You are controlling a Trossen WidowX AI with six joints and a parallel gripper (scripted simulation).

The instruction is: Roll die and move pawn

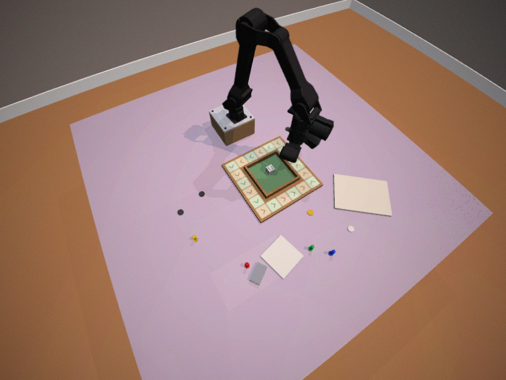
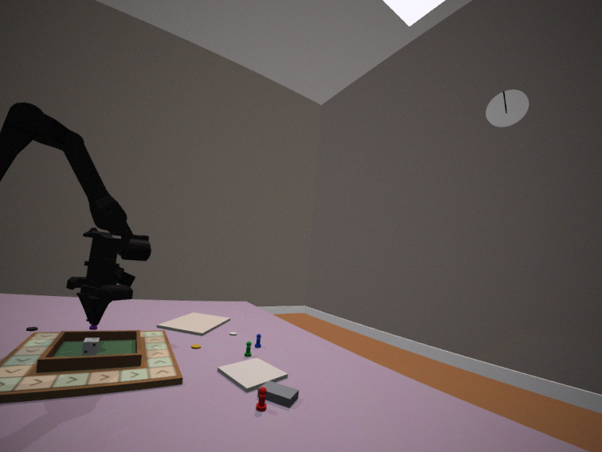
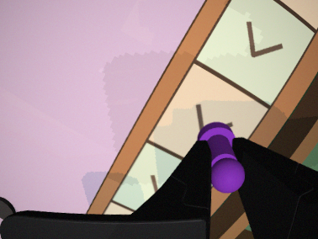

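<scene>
Now: the purple pawn 10 mm above my gripper tip. From my gripper tip the other things lie so: white die 110 mm to the right, 10 mm below; then green dice tray 10 mm ahead, 110 mm to the right, 30 mm below; then yellow disc 220 mm ahead, 100 mm to the right, 40 mm below.
</scene>
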